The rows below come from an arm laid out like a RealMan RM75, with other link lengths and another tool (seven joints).
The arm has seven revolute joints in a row. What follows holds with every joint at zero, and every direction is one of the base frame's. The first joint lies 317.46 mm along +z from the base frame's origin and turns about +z. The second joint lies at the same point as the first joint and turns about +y. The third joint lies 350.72 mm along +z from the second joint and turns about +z. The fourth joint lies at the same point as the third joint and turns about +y. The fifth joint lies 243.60 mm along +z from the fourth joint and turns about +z. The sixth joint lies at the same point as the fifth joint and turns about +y. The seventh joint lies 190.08 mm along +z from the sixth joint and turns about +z. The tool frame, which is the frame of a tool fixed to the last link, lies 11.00 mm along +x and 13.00 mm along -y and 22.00 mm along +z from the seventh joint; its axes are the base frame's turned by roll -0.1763, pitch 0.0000 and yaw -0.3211 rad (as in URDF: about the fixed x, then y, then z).
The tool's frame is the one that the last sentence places.
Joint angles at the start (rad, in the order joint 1, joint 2, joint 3, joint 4, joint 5, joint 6, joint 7):
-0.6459 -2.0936 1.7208 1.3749 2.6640 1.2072 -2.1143
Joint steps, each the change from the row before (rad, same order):
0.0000 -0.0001 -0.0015 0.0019 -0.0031 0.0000 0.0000
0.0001 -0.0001 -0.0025 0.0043 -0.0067 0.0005 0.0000
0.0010 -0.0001 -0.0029 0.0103 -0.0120 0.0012 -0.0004
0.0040 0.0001 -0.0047 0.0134 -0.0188 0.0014 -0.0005
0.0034 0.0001 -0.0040 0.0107 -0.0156 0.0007 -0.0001
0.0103 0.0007 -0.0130 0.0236 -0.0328 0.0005 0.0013
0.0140 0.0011 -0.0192 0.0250 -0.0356 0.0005 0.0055
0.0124 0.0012 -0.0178 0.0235 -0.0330 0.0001 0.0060
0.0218 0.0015 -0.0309 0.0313 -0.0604 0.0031 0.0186
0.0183 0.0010 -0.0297 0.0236 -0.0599 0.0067 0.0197
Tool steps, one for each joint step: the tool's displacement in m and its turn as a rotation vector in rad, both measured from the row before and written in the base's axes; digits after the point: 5 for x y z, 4 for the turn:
0.00105 -0.00003 0.00022 0.0000 -0.0042 -0.0002
0.00220 -0.00026 0.00037 -0.0008 -0.0085 -0.0006
0.00444 -0.00092 0.00067 -0.0017 -0.0153 -0.0028
0.00481 -0.00178 0.00097 -0.0031 -0.0229 -0.0001
0.00388 -0.00143 0.00088 -0.0024 -0.0189 -0.0003
0.00691 -0.00240 0.00364 -0.0010 -0.0418 0.0015
0.00571 -0.00199 0.00575 0.0019 -0.0453 0.0030
0.00566 -0.00168 0.00590 0.0027 -0.0412 -0.0001
0.00682 -0.00379 0.00910 -0.0027 -0.0655 0.0002
0.00572 -0.00395 0.00819 -0.0072 -0.0595 0.0000

